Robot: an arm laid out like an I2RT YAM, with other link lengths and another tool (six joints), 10 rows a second.
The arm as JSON. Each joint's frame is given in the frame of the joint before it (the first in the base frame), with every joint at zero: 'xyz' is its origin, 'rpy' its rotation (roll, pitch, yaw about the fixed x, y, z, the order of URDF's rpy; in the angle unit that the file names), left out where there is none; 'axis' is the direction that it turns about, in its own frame. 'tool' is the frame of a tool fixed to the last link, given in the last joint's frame.
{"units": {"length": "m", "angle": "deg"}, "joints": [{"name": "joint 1", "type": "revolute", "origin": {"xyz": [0.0, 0.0, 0.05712]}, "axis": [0.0, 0.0, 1.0]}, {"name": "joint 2", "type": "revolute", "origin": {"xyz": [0.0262, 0.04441, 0.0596], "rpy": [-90.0, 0.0, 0.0]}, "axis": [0.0, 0.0, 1.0]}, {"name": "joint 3", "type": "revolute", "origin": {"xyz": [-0.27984, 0.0, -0.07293], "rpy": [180.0, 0.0, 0.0]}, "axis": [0.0, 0.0, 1.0]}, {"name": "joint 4", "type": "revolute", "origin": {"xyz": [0.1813, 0.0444, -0.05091]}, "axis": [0.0, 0.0, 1.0]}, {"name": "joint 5", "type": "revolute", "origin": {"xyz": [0.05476, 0.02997, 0.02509], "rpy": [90.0, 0.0, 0.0]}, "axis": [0.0, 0.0, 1.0]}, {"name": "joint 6", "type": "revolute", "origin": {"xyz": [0.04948, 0.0, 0.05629], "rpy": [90.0, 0.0, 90.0]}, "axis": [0.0, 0.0, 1.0]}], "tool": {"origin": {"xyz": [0.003, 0.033, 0.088], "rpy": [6.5, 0.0, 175.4]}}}
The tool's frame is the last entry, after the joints.
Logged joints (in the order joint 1, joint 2, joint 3, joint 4, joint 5, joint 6), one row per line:
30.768 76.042 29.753 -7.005 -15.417 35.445
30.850 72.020 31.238 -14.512 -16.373 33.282
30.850 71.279 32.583 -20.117 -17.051 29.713
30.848 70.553 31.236 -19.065 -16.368 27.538
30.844 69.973 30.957 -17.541 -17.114 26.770
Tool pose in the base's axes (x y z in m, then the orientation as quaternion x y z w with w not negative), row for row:
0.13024 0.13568 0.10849 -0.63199 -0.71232 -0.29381 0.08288
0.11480 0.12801 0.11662 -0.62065 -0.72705 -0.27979 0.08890
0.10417 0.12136 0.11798 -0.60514 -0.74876 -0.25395 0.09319
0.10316 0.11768 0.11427 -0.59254 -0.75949 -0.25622 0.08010
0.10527 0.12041 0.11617 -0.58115 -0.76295 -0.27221 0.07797
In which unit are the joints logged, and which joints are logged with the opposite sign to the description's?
The joints are logged in degrees. Opposite sign: none.
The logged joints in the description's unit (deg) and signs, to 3 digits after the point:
30.768 76.042 29.753 -7.005 -15.417 35.445
30.850 72.020 31.238 -14.512 -16.373 33.282
30.850 71.279 32.583 -20.117 -17.051 29.713
30.848 70.553 31.236 -19.065 -16.368 27.538
30.844 69.973 30.957 -17.541 -17.114 26.770

